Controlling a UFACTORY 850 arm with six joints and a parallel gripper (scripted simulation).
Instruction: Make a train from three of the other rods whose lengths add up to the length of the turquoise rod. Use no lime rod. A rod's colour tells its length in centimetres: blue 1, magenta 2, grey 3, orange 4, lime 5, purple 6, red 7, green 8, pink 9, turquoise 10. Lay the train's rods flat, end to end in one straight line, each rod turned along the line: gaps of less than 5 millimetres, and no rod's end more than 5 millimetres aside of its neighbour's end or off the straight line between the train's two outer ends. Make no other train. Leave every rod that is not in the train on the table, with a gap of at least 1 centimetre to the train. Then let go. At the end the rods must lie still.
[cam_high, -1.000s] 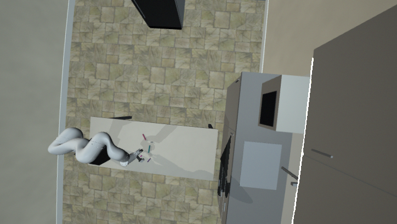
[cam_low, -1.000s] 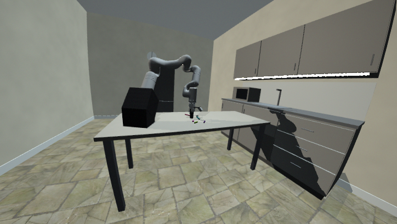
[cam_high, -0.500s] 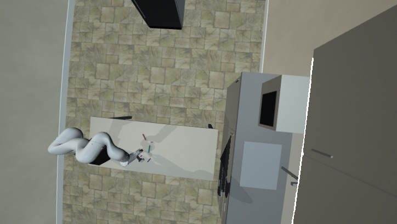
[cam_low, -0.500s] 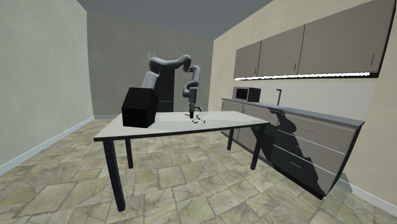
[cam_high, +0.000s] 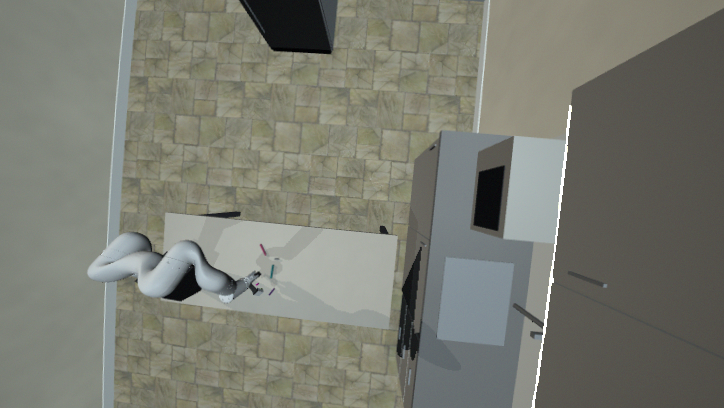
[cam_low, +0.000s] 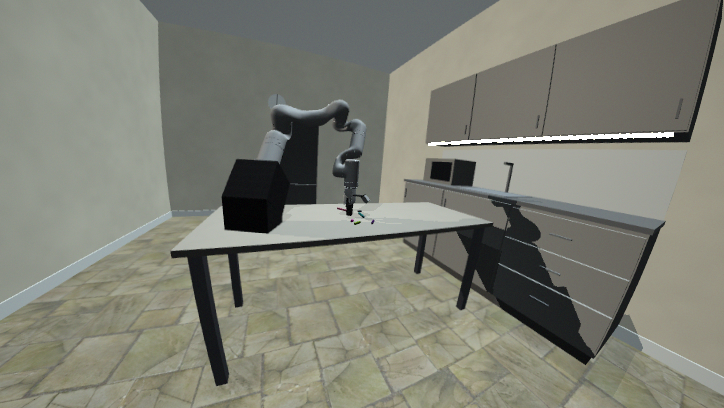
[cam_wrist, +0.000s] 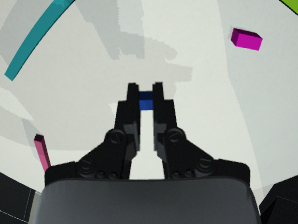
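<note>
The small blue rod is 20 mm below my hand. Also, from my hand: lime rod (130 mm to the right, 30 mm below, 10 mm ahead); then turquoise rod (90 mm ahead, 30 mm below, 20 mm to the left); then magenta rod (80 mm to the right, 30 mm below, 10 mm behind).
</note>
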